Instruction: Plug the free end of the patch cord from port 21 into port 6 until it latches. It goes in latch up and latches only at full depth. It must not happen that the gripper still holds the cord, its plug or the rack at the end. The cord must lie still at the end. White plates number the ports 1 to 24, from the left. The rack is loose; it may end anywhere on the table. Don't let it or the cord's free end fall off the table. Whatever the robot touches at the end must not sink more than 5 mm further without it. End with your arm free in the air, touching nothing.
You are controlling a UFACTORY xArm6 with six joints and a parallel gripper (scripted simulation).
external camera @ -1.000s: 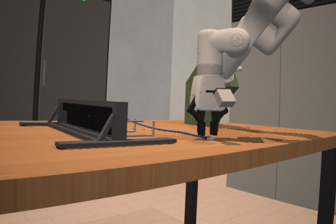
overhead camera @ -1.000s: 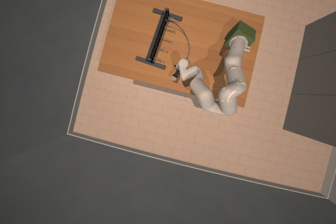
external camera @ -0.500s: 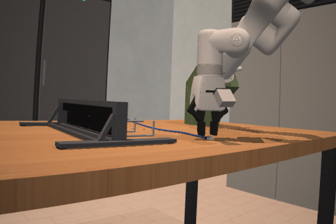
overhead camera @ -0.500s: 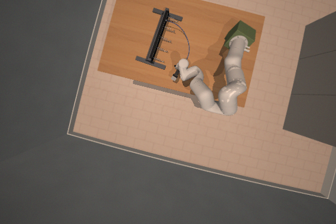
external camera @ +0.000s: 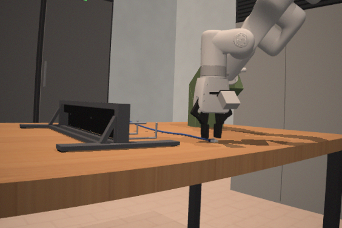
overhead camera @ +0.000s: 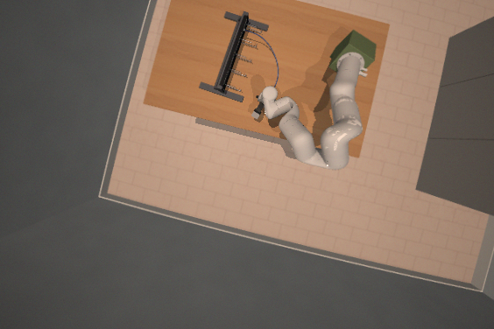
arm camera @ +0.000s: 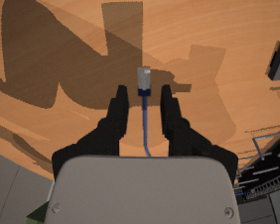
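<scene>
The plug lies 2 cm to the left of my hand and 2 cm below it.
</scene>
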